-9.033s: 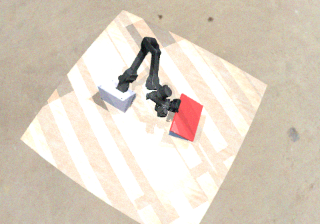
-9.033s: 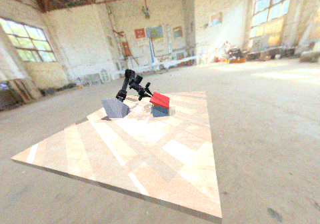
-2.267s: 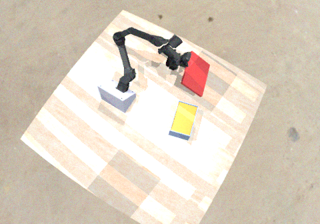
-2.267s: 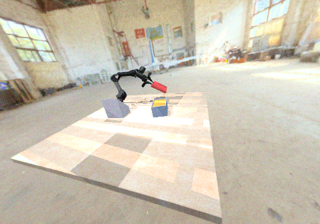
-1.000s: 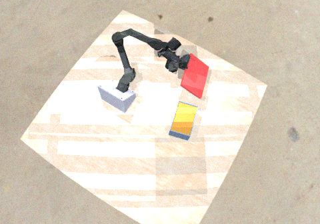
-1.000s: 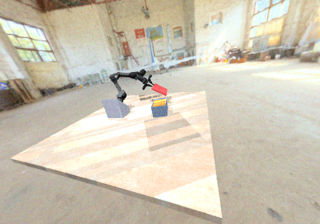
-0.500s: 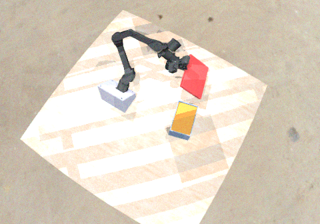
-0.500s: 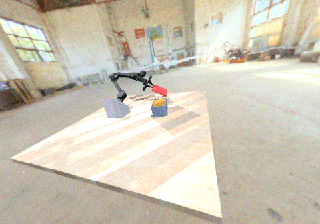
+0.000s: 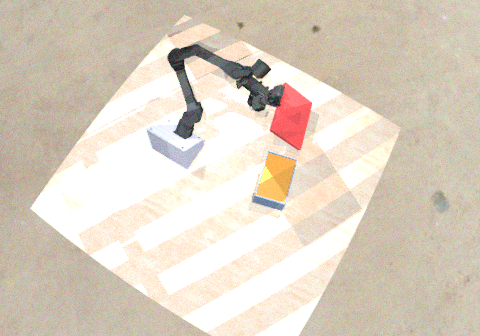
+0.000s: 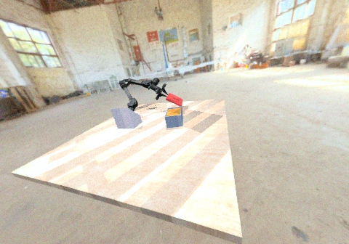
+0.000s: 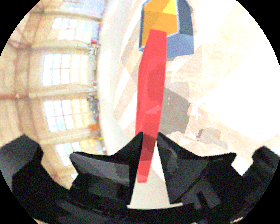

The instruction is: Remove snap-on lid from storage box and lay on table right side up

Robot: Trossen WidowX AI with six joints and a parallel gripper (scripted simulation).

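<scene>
Now: gripper tip 70 mm short of the red lid, 20 mm to the right of it and 40 mm above it. Also, from my gripper tip: storage box (140 mm ahead, 250 mm to the right, 130 mm below).
</scene>
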